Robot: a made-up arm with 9 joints. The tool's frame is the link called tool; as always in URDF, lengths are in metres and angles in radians. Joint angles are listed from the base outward. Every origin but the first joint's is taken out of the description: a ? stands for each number. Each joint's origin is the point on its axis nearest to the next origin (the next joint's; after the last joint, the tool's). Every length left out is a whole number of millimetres.
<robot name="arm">
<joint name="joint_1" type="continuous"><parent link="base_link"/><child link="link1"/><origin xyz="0.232 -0.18 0.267" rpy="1.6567 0.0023 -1.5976"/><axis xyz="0 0 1"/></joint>
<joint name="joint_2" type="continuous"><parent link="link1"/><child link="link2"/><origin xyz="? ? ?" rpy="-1.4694 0.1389 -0.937"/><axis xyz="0 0 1"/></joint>
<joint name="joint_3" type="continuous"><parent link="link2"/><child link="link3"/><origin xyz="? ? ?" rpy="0.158 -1.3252 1.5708"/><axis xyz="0 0 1"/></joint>
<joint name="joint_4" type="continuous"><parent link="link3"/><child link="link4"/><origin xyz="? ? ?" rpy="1.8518 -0.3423 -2.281"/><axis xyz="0 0 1"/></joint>
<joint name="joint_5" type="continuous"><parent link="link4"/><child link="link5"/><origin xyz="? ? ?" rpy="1.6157 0.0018 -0.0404"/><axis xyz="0 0 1"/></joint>
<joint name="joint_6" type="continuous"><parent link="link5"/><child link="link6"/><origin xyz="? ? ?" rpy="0.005 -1.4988 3.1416"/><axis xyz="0 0 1"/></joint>
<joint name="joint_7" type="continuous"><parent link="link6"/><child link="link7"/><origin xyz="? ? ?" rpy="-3.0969 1.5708 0"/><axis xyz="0 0 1"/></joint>
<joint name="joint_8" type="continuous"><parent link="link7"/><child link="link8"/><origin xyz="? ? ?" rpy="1.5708 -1.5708 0"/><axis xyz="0 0 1"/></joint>
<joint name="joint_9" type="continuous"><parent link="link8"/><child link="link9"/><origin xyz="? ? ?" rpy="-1.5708 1.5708 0"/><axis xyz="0 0 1"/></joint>
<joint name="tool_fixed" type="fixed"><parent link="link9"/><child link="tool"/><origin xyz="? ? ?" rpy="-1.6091 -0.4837 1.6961"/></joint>
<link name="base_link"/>
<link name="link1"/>
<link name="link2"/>
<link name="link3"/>
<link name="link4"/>
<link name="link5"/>
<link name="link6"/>
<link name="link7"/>
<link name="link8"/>
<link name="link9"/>
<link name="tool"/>
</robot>
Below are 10 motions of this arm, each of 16 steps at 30 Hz.
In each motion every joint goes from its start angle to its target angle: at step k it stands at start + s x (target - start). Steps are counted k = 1, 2, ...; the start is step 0. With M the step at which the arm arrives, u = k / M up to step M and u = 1 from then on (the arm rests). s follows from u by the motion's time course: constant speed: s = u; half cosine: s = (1 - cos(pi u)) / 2; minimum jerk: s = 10 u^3 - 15 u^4 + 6 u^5.
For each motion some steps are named. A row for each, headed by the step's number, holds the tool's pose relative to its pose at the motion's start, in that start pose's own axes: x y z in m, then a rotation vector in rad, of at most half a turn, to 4 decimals.
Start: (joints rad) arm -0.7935 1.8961 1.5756 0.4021 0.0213 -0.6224 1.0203 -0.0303 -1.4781
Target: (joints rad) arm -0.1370 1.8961 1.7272 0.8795 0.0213 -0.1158 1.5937 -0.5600 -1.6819
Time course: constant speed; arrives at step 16
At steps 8, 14, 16:
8: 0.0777 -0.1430 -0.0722 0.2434 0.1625 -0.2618
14: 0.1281 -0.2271 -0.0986 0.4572 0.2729 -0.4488
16: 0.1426 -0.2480 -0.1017 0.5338 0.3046 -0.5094

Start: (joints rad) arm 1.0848 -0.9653 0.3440 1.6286 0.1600 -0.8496 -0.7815 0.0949 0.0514
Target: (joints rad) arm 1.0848 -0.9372 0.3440 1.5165 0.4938 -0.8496 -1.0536 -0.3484 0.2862
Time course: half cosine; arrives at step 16
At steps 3, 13, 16:
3: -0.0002 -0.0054 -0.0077 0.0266 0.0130 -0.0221
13: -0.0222 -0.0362 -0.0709 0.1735 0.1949 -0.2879
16: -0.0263 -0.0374 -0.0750 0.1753 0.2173 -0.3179

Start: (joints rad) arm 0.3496 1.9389 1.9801 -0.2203 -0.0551 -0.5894 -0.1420 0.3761 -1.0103
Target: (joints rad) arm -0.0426 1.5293 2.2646 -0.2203 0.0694 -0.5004 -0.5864 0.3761 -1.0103
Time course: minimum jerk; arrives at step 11
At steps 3, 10, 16:
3: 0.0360 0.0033 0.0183 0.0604 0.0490 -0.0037
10: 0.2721 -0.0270 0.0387 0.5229 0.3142 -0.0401
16: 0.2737 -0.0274 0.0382 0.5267 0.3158 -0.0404

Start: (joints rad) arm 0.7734 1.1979 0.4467 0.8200 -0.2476 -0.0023 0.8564 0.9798 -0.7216
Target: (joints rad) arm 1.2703 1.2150 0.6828 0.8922 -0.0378 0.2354 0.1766 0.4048 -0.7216
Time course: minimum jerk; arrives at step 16
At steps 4, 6, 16:
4: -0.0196 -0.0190 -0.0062 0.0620 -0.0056 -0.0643
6: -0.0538 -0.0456 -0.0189 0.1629 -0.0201 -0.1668
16: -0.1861 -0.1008 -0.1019 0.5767 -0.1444 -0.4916

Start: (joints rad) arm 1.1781 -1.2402 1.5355 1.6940 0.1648 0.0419 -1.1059 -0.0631 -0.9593
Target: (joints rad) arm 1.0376 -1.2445 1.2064 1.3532 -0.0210 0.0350 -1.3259 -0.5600 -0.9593
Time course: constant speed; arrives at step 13
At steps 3, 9, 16:
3: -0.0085 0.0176 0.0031 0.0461 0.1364 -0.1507
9: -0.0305 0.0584 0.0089 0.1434 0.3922 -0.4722
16: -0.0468 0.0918 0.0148 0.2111 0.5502 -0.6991

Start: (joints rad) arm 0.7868 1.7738 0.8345 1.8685 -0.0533 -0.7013 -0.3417 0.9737 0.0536
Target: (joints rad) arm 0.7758 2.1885 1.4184 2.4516 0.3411 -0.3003 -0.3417 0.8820 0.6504
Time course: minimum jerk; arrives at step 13
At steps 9, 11, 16:
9: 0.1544 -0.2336 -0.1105 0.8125 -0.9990 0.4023
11: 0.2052 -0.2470 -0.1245 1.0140 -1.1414 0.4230
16: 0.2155 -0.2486 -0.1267 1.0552 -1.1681 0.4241

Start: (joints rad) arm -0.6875 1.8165 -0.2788 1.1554 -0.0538 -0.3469 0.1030 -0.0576 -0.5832
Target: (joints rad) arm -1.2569 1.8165 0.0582 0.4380 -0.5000 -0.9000 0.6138 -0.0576 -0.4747
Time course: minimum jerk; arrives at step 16
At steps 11, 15, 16:
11: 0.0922 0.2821 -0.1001 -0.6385 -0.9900 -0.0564
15: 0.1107 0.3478 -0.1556 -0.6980 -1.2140 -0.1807
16: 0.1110 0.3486 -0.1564 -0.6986 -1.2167 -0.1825

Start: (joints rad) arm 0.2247 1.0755 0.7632 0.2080 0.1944 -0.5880 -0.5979 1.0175 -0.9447
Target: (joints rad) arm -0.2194 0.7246 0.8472 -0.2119 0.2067 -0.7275 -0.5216 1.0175 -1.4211
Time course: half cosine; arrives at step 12
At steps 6, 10, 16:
6: 0.0639 -0.0056 0.1104 -0.1965 0.1288 0.0430
10: 0.0911 -0.0021 0.2161 -0.3657 0.2459 0.0523
16: 0.0929 -0.0012 0.2325 -0.3915 0.2645 0.0519

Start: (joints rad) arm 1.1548 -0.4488 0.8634 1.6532 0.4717 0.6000 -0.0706 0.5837 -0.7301
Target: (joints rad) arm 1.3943 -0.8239 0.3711 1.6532 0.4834 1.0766 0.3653 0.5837 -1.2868
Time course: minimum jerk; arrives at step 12
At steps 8, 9, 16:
8: -0.0726 0.3957 0.1428 -0.4534 0.3380 -0.7553
9: -0.0589 0.4449 0.1554 -0.4809 0.4047 -0.8680
16: -0.0406 0.4890 0.1670 -0.4993 0.4741 -0.9784

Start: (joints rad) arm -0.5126 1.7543 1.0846 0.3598 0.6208 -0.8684 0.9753 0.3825 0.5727
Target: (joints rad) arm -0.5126 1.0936 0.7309 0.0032 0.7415 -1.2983 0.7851 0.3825 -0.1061
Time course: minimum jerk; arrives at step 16
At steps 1, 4, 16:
1: 0.0010 -0.0001 0.0002 0.0009 0.0025 -0.0005
4: 0.0478 -0.0077 0.0077 0.0445 0.1158 -0.0193
16: 0.4485 -0.2324 -0.0255 0.5081 0.8676 0.0704

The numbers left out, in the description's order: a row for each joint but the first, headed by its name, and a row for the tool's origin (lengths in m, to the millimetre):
joint_2: 0.277 -0.148 0
joint_3: -0.314 -0.009 0
joint_4: 0.24 0.196 0
joint_5: 0.064 -0.004 0
joint_6: -0.009 0.02 0
joint_7: -0.044 -0.014 0
joint_8: 0.012 -0.1 0
joint_9: -0.209 0.185 0
tool: -0.056 -0.217 0

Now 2 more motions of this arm.
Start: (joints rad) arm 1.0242 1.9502 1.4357 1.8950 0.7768 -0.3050 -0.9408 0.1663 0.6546
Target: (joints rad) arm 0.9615 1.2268 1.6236 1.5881 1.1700 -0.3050 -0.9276 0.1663 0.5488
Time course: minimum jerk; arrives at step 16
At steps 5, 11, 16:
5: -0.0257 -0.0505 -0.0429 0.0475 0.0248 0.0647
11: -0.0479 -0.2203 -0.2121 0.1237 0.1152 0.3052
16: -0.0354 -0.2627 -0.2606 0.1195 0.1371 0.3697

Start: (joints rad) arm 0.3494 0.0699 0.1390 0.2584 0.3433 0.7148 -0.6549 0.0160 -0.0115
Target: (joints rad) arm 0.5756 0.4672 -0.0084 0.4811 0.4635 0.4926 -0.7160 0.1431 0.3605
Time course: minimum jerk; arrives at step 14
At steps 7, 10, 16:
7: -0.0529 -0.0155 0.0413 -0.0028 -0.0067 -0.0468
10: -0.0838 -0.0198 0.0747 -0.0243 -0.0271 -0.0857
16: -0.0948 -0.0196 0.0887 -0.0376 -0.0400 -0.1018

